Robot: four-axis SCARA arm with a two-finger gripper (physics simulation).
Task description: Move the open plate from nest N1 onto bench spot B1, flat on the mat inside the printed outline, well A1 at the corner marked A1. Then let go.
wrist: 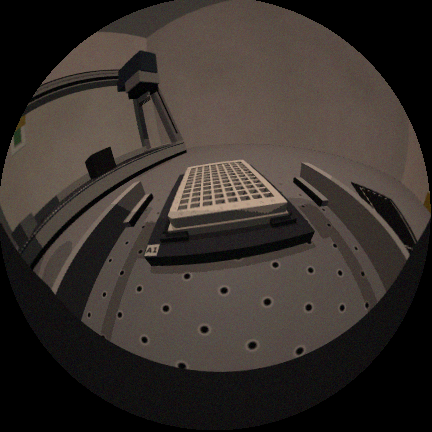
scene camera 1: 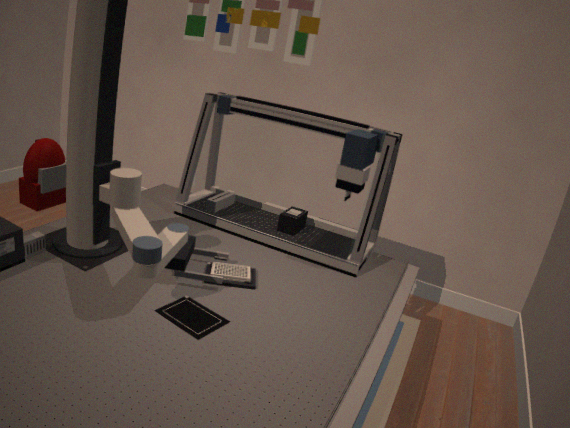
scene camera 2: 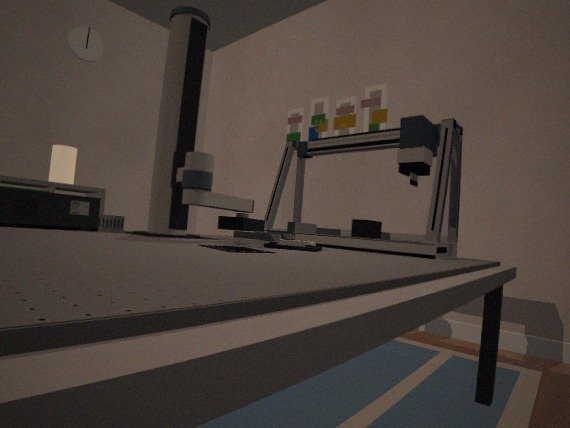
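The open plate, cream with a grid of wells, sits flat in the dark nest N1. The nest's A1 label is at its near left corner in the wrist view. My gripper is open, its fingers spread on either side of the plate and nest, with gaps to both sides in the wrist view. The black mat B1 with its pale printed outline lies on the bench, beyond the right finger in the wrist view.
A gantry frame stands behind the nest, with a tool head hanging at its right end. A dark block stands on its deck. The arm's column rises at the left.
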